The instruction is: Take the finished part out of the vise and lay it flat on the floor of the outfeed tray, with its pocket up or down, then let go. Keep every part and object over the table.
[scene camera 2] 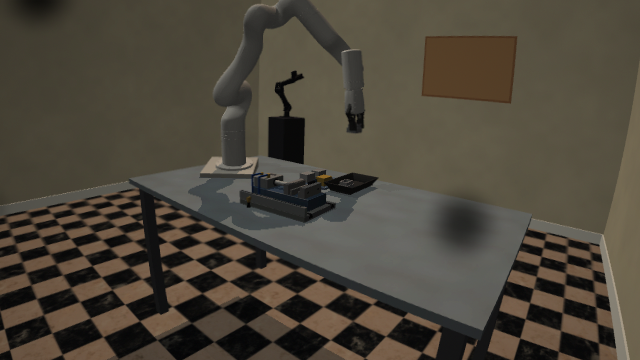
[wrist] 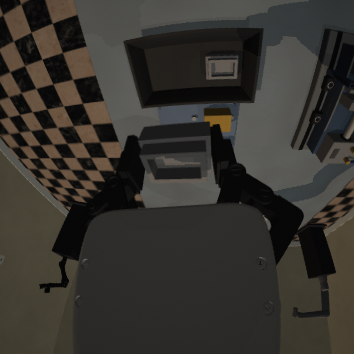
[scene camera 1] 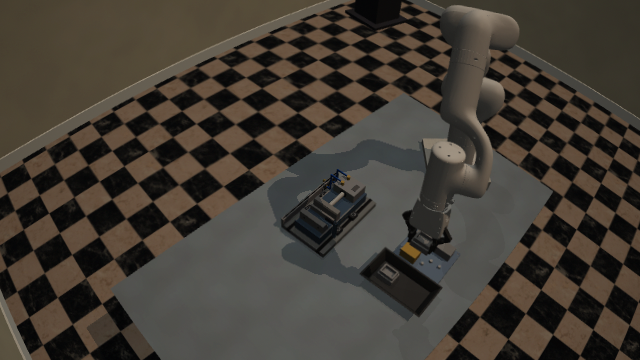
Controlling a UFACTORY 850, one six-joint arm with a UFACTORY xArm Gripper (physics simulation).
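My gripper [scene camera 1: 424,243] [scene camera 2: 355,126] [wrist: 174,141] is shut on the finished part, a grey block with a rectangular pocket. The part [scene camera 2: 354,131] [wrist: 175,132] is held between both fingers, its pocket facing up toward the wrist camera. It hangs high above the table, apart from the tray and the vise. The outfeed tray [scene camera 1: 408,291] [wrist: 170,70] is dark and open-topped. Another pocketed part [scene camera 1: 389,273] [scene camera 2: 346,183] [wrist: 222,67] lies flat toward one end of its floor. The vise [scene camera 1: 327,208] [scene camera 2: 310,190] [wrist: 330,147] stands apart from the tray, and no part shows between its jaws.
A blue plate [scene camera 1: 433,270] [wrist: 177,114] lies beside the tray, bearing a yellow block [scene camera 1: 410,252] [scene camera 2: 324,179] [wrist: 218,120], a grey block [scene camera 1: 446,251] and small white studs. Rails surround the vise. The tray walls rise around its floor. The table edge [scene camera 2: 400,296] drops to a checkered floor.
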